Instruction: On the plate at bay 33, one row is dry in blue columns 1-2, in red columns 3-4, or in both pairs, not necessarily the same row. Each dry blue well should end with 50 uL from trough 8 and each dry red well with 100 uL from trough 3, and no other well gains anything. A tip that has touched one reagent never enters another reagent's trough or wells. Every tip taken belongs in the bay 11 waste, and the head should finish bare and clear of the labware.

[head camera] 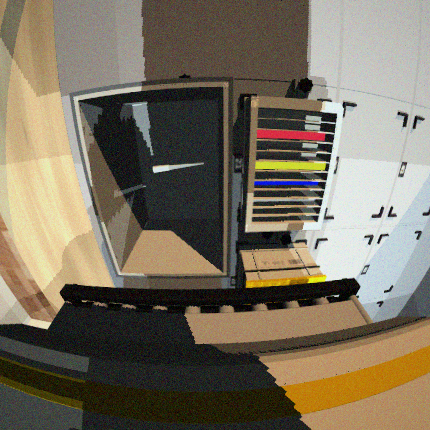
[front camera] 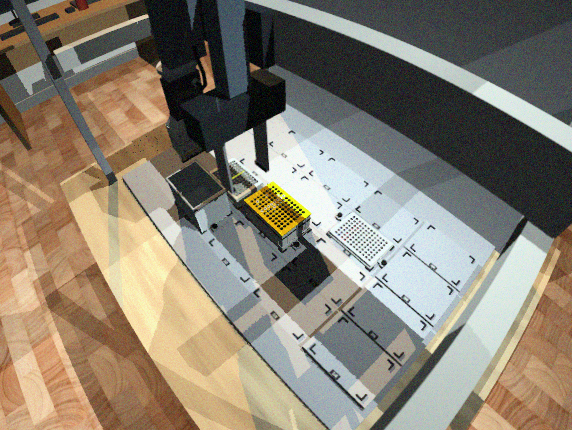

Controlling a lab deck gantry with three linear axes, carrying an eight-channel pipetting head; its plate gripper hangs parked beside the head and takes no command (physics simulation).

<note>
In view: a dark wall [front camera: 518, 53].
</note>
